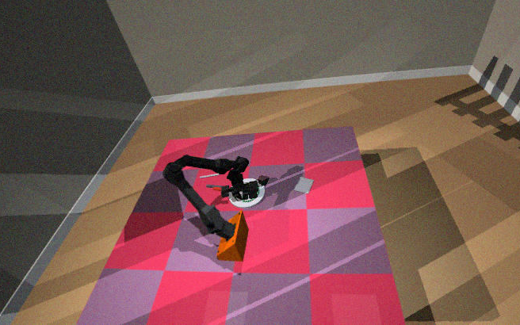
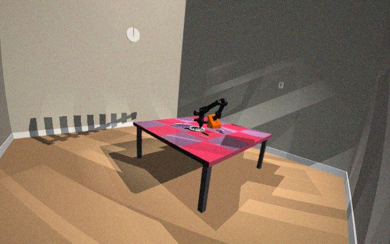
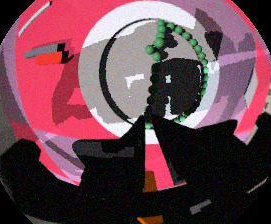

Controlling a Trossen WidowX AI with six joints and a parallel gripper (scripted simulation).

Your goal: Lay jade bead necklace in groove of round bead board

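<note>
Right now the round white bead board is 50 mm ahead of my gripper tip, 10 mm to the right of it and 10 mm below it. Round my gripper tip: red-handled tool (100 mm ahead, 160 mm to the left, 10 mm below); flat grey pad (80 mm ahead, 320 mm to the right, 10 mm below); thin white rod (200 mm ahead, 230 mm to the left, 10 mm below).
</note>
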